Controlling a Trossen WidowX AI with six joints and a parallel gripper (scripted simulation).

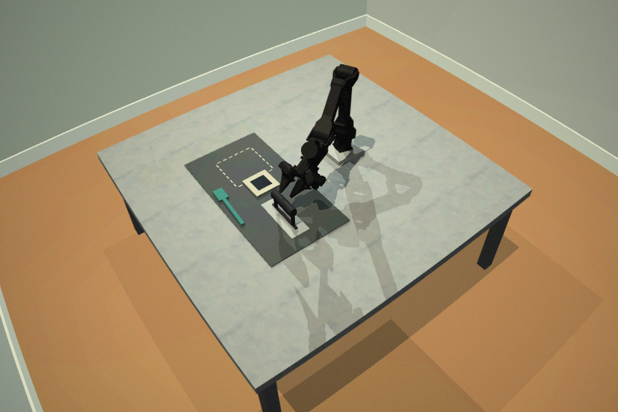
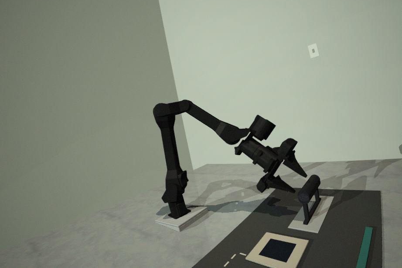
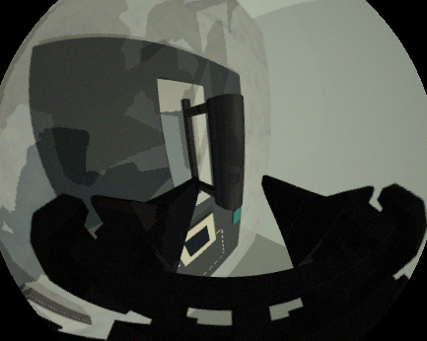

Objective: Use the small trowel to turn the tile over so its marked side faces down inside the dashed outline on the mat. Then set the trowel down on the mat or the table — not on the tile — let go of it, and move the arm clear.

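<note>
Now: gripper tip 14 cm to the left of the dark mat, 11 cm above it and 4 cm short of it. The rest, counted from my gripper tip: cream tile (18 cm to the right, 8 cm below, 2 cm ahead); then teal trowel (18 cm ahead, 14 cm to the right, 8 cm below).
</note>
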